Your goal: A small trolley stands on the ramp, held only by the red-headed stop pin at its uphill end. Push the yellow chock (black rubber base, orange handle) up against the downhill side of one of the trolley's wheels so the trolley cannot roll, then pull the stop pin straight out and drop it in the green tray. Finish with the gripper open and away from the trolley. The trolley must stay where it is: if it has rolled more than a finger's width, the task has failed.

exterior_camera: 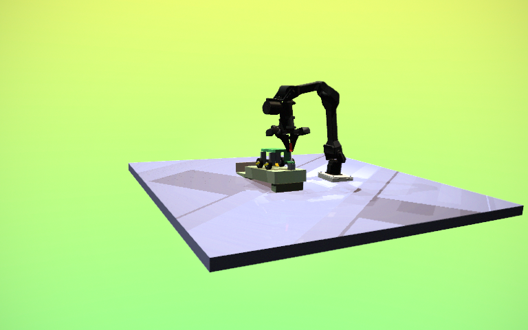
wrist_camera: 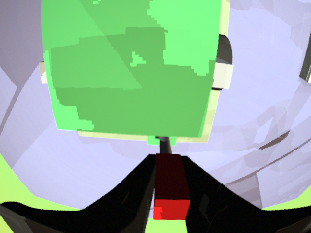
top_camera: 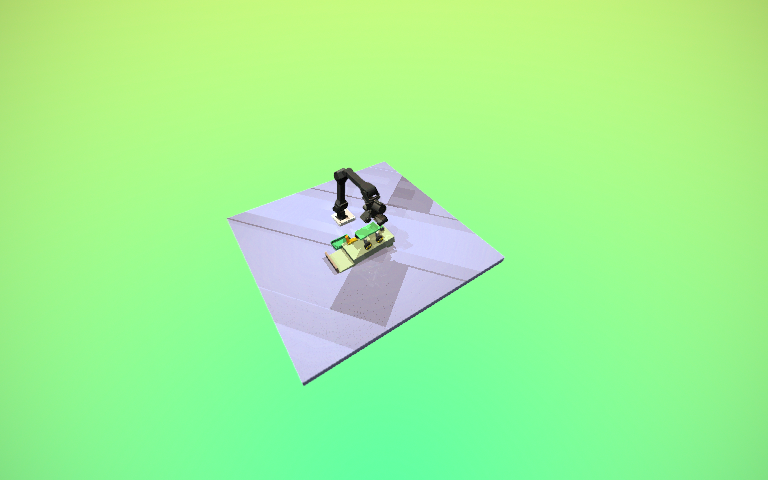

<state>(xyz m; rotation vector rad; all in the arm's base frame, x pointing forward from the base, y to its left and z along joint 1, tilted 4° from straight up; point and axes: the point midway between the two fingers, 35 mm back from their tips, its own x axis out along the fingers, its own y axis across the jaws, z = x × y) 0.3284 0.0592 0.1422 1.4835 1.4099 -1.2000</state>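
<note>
My gripper tip is now 20 cm to the left of the green tray, 16 cm above it and 13 cm past it. Also, from my gripper tip: trolley (9 cm to the right, 5 cm below, 1 cm ahead); then olive ramp (11 cm below, 9 cm to the right, 1 cm ahead); then red-headed stop pin (right at my gripper tip).
</note>
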